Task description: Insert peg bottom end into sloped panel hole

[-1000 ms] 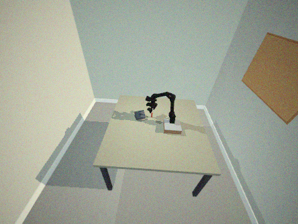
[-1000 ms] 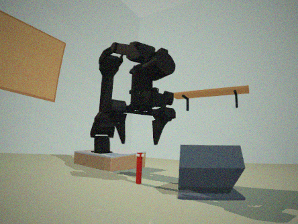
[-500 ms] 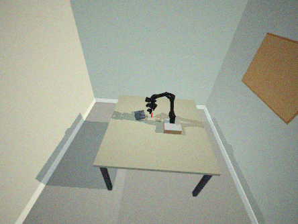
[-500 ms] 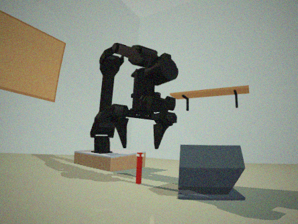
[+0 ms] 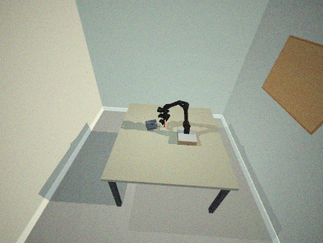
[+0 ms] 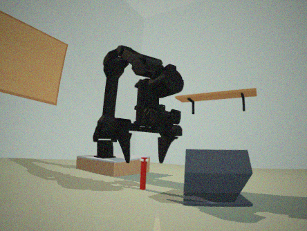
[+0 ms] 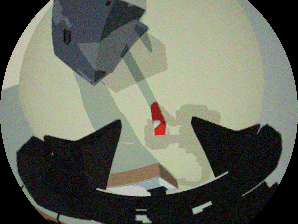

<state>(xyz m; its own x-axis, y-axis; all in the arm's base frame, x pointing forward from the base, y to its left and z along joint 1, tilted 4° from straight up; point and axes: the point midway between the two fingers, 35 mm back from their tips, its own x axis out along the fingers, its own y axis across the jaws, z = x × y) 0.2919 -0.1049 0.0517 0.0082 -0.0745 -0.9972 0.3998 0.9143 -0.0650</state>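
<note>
The red peg is 10 mm below my gripper tip. Also, from my gripper tip: grey sloped panel: 160 mm ahead, 40 mm to the left, 20 mm below.
</note>
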